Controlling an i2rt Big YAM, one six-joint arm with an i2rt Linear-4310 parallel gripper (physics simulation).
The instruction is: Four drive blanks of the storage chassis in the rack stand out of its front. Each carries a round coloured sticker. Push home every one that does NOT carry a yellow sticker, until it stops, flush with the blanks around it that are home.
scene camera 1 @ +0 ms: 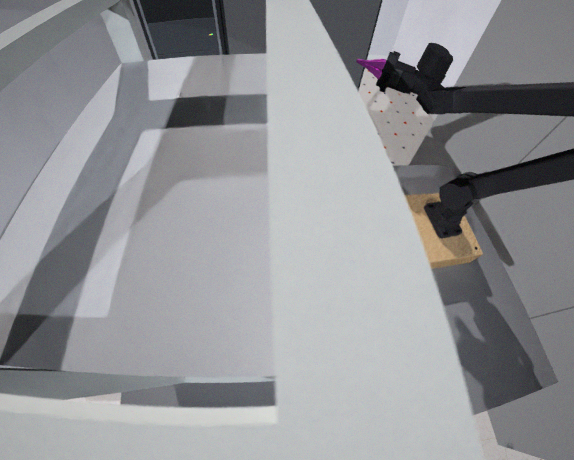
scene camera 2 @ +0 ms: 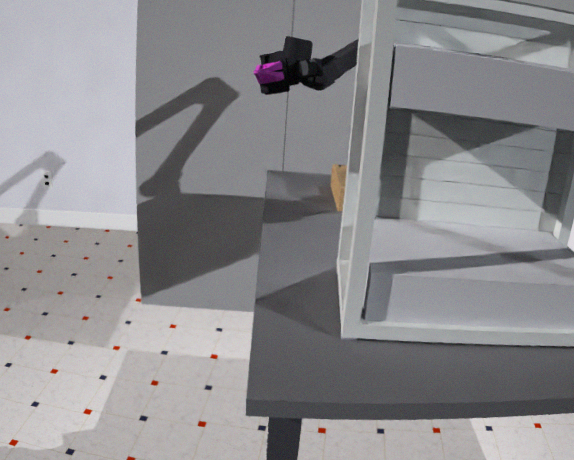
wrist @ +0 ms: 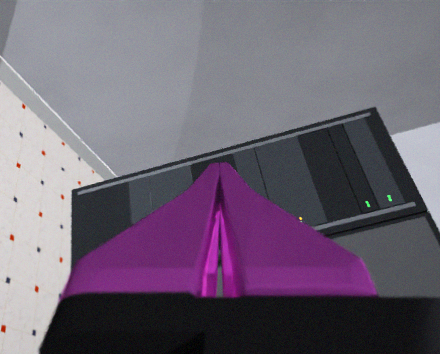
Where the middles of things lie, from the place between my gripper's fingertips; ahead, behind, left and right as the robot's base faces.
Labels:
Right now my hand is 42 cm to the right of the grey rack (scene camera 1: 234,218), 38 cm short of it and 9 cm above it.

